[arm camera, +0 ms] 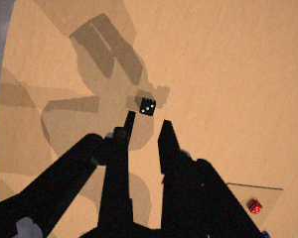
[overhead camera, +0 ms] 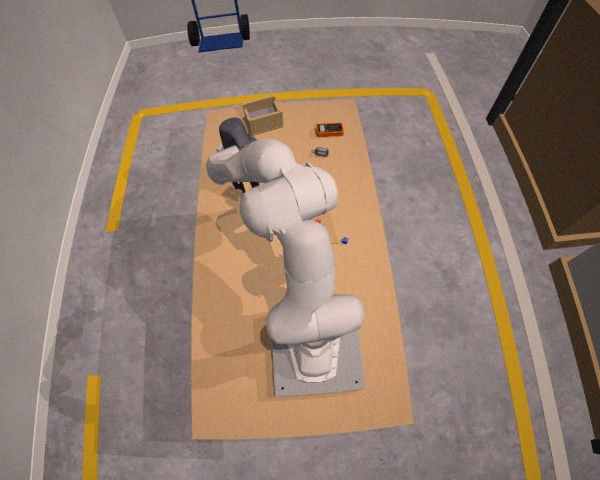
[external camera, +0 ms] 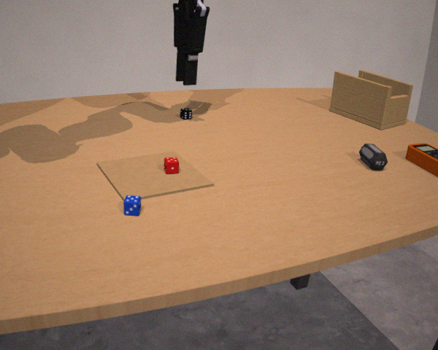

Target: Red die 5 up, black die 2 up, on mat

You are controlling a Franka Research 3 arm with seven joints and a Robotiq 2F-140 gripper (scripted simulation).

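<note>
My gripper is now 100 mm above the black die. The rest, counted from my hand: dark grey device 310 mm to the right, 260 mm ahead, 100 mm below; then red die 270 mm to the right, 110 mm behind, 100 mm below; then thin tan mat 270 mm to the right, 140 mm behind, 110 mm below.
</note>
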